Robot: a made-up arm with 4 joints.
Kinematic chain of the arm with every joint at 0, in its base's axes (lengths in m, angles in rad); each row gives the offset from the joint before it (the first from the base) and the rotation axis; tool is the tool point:
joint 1: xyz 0 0 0.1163 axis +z
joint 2: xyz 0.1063 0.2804 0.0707 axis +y
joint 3: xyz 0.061 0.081 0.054 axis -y
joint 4: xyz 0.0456 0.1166 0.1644 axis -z
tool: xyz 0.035 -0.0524 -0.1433
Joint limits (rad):
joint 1: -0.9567..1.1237
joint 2: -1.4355..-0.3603
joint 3: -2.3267..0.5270
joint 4: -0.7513..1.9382
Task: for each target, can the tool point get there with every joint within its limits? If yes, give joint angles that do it. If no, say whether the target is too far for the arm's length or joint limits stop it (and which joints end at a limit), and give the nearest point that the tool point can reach.
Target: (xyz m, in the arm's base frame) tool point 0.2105 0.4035 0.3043
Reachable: yes | joints -0.0829 -0.7552 -0.5273 0.2044
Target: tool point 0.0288 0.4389 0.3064
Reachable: yes | joints 0.2511 -1.1366 -0.7983 0.2813
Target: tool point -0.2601 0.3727 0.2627
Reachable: yes | joints 0.9474 -0.5650 -1.9621 1.2628
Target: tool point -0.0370 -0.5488 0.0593
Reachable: no: joint limits stop it (at a limit: joint 1, joint 2) | nearest point 0.4578 0.0768 0.2190 | short by 0.813 m
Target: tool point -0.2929 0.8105 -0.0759
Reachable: no: too far | nearest point -0.1715 0.4746 0.1650 | short by 0.431 m
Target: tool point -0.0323 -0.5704 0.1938
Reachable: no: joint limits stop it (at a limit: joint 1, joint 2) | nearest point 0.4623 0.0691 0.2449 | short by 0.810 m
